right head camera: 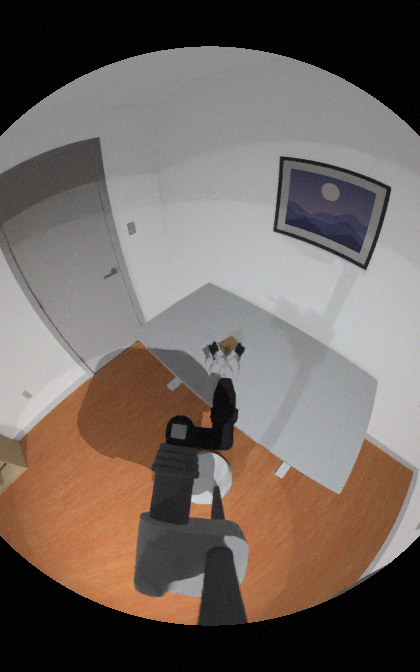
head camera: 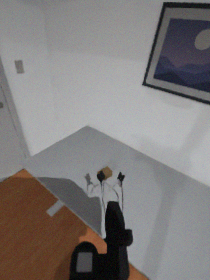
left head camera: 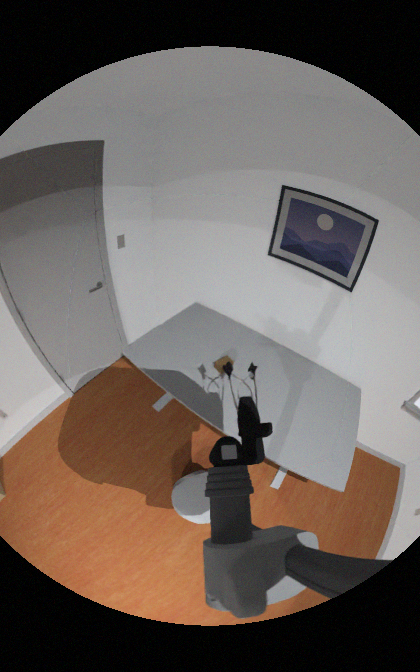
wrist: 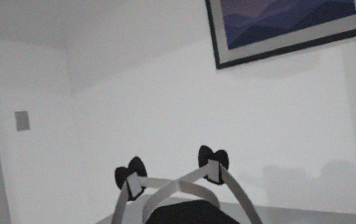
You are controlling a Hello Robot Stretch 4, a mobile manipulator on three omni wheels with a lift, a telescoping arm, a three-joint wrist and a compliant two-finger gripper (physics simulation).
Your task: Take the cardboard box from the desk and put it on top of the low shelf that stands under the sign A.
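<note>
The small brown cardboard box lies on the grey desk. My gripper is open and level over the desk, with its fingers apart. One fingertip partly covers the box in the head view and left head view; in the right head view the box shows between and just beyond the fingertips. The box does not show in the wrist view. Sign A does not show.
A framed picture hangs on the wall behind the desk. A grey door stands at the left. Part of a light wooden piece of furniture shows at the left edge; I cannot tell if it is the low shelf.
</note>
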